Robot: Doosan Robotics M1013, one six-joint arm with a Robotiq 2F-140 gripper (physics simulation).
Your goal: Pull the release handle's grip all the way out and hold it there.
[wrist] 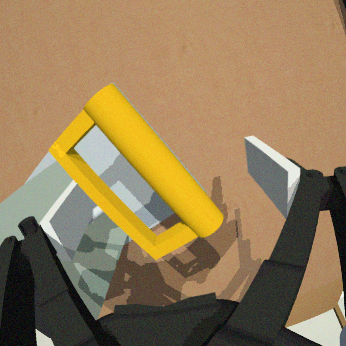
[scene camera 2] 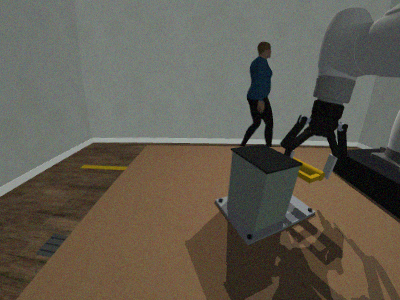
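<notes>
The release handle's yellow grip (scene camera 2: pixel 311 176) (wrist: pixel 155 160) is a thick round bar on a rectangular yellow frame. It stands out to the right of the pale green-grey housing (scene camera 2: pixel 255 195) (wrist: pixel 22 207), which has a dark top. My gripper (scene camera 2: pixel 310 161) (wrist: pixel 165 172) is open and empty. In the wrist view the grip lies between the two spread pads, with a wide gap to the right pad; the left pad is beyond the frame's inner bar, over the housing. In the scene view the housing hides the left fingertip and part of the handle.
The housing stands on a light grey bolted base plate (scene camera 2: pixel 301 209) on the brown table (scene camera 2: pixel 150 200). The black robot base (scene camera 2: pixel 372 175) is at the right edge. A person in a blue top (scene camera 2: pixel 260 80) is beyond the table's far edge, near the wall.
</notes>
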